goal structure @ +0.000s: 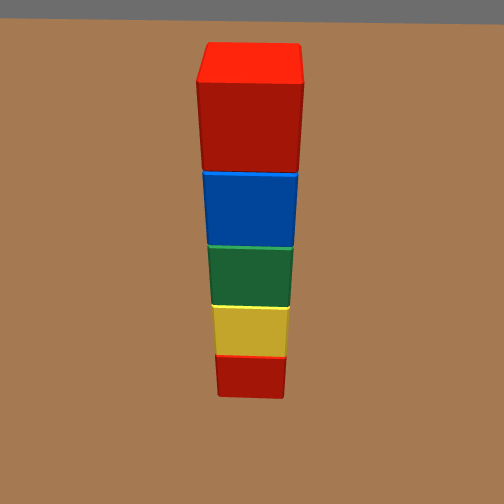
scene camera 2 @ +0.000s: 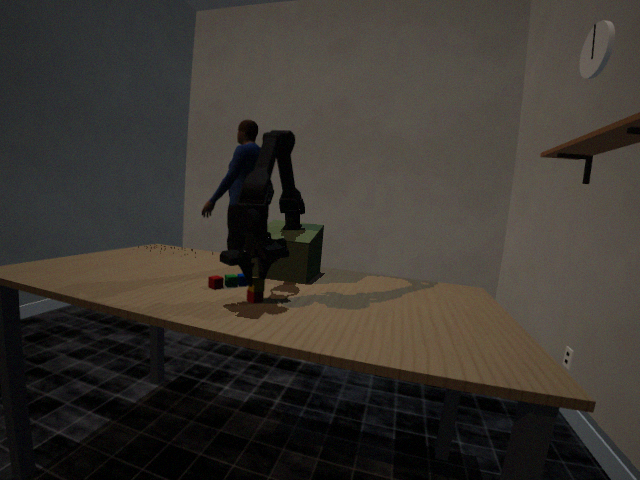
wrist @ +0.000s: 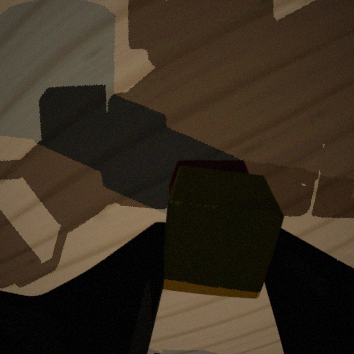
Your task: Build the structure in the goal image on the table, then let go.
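Pixels of known places: gripper, fingertip midpoint: [scene camera 2: 256, 284] [wrist: 214, 234]; arm's base, origin of the base link: [scene camera 2: 292, 227].
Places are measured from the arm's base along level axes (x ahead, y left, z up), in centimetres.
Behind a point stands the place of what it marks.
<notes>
A yellow cube [scene camera 2: 256, 284] @[z -12.4, x 41.4, y -2.9 cm] [wrist: 220, 240] @[z -11.4, x 40.0, y -2.9 cm] sits on top of a red cube [scene camera 2: 254, 296] @[z -15.9, x 41.1, y -3.3 cm] [wrist: 212, 165] @[z -16.9, x 40.1, y -2.4 cm] on the table. In the wrist view the yellow cube is in dark shadow, with a thin lit strip along its lower edge, and a sliver of the red cube shows past its far edge. My gripper [scene camera 2: 256, 281] @[z -13.2, x 39.3, y -3.5 cm] [wrist: 214, 234] @[z -13.2, x 39.3, y -3.5 cm] points down over the stack and is shut on the yellow cube, with one finger against each side. A second red cube [scene camera 2: 215, 282] @[z -15.7, x 32.5, y -17.5 cm], a green cube [scene camera 2: 231, 280] @[z -15.7, x 28.4, y -14.0 cm] and a blue cube [scene camera 2: 241, 279] @[z -15.7, x 26.0, y -11.5 cm] stand in a row farther left.
The arm stands on a large green box [scene camera 2: 296, 258] @[z -9.4, x 14.8, y 4.2 cm] behind the stack. The wooden table [scene camera 2: 413, 341] @[z -17.9, x 55.7, y 36.0 cm] has its front edge below the stack in the scene view. Small dark specks lie at the table's far left. A person [scene camera 2: 242, 165] in a blue top stands behind the table.
</notes>
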